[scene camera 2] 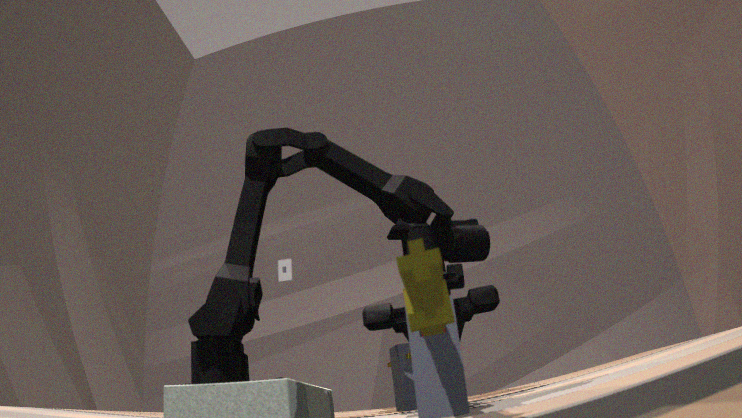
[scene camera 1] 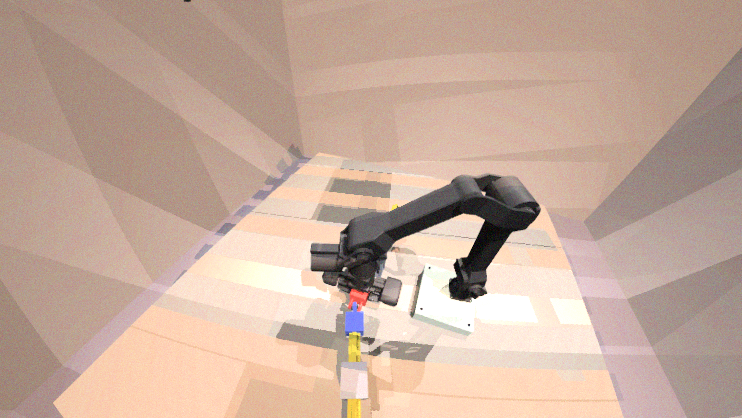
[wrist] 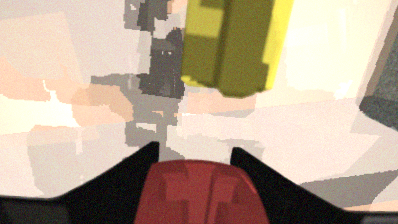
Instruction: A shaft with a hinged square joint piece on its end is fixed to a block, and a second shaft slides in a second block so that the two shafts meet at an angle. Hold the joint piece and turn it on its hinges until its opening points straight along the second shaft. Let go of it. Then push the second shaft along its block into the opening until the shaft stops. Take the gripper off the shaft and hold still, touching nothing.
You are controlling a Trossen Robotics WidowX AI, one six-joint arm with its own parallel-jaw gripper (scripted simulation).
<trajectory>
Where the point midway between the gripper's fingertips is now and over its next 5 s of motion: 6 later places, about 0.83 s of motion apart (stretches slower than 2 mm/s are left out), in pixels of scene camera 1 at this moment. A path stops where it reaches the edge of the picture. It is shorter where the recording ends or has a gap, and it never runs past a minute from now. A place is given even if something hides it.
My gripper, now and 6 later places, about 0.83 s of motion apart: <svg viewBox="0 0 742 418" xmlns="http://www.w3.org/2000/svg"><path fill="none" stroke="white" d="M361 296L360 288L359 270L363 261L369 254L373 246L381 216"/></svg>
</trajectory>
